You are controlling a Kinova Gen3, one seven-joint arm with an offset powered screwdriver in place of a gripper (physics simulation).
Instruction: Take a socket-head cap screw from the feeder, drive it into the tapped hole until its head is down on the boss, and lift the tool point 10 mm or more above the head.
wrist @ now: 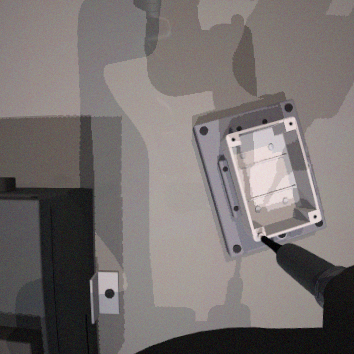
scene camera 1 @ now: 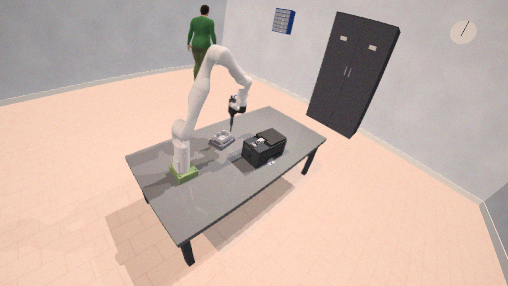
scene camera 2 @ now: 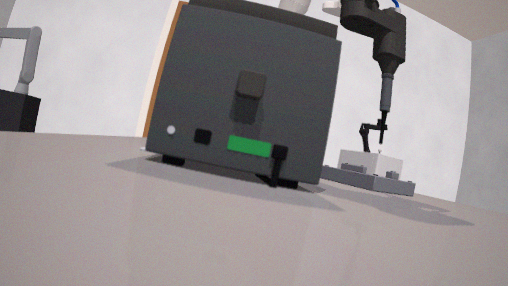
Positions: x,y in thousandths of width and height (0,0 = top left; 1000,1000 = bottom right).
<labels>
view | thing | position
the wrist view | black screw feeder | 202,654
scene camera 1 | black screw feeder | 511,547
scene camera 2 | black screw feeder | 389,309
</labels>
